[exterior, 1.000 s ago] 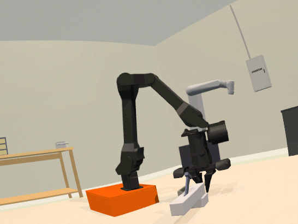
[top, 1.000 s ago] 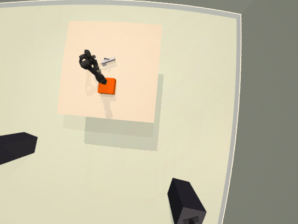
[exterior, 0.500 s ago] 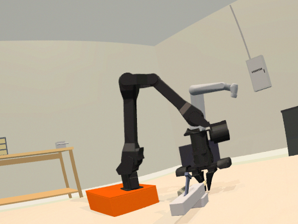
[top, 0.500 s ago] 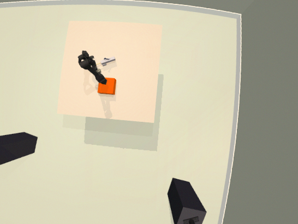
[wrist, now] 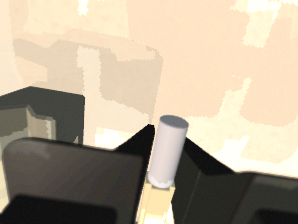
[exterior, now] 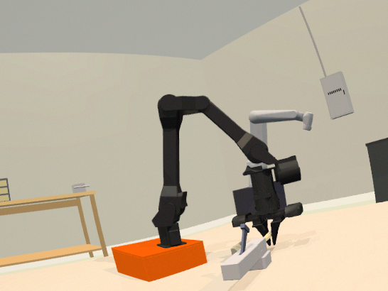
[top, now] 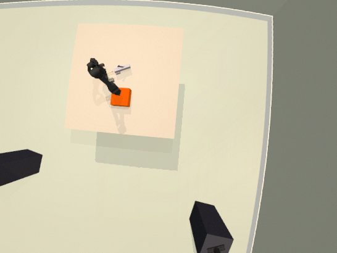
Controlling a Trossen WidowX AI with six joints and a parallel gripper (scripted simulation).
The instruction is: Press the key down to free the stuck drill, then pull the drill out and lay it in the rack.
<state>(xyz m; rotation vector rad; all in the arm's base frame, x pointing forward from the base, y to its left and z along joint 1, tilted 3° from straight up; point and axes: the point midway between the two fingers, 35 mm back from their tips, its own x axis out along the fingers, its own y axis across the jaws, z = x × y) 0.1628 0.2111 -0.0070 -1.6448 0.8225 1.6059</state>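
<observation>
My gripper tip is now 3 cm to the left of the drill, 3 cm below it and 2 cm short of it. Also, from my gripper tip: blue key: 16 cm to the right, 11 cm ahead, 7 cm above; rack: 6 cm to the right, 5 cm behind.
</observation>
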